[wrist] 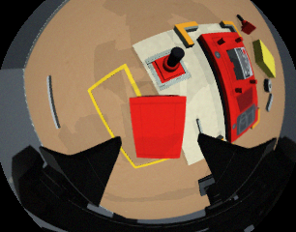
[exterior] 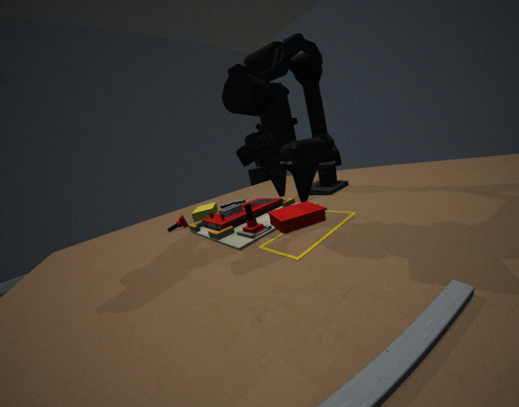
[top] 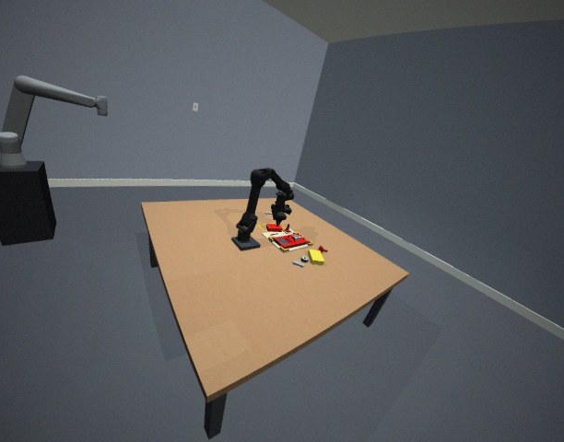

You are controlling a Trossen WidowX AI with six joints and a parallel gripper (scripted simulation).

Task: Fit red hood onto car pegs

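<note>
Now: gripper tip 3 cm above the red hood. Round my gripper tip: grey strip (22 cm to the left, 18 cm ahead, 5 cm below); pale jig plate (15 cm to the right, 4 cm below); yellow block (37 cm to the right, 4 cm below).
</note>
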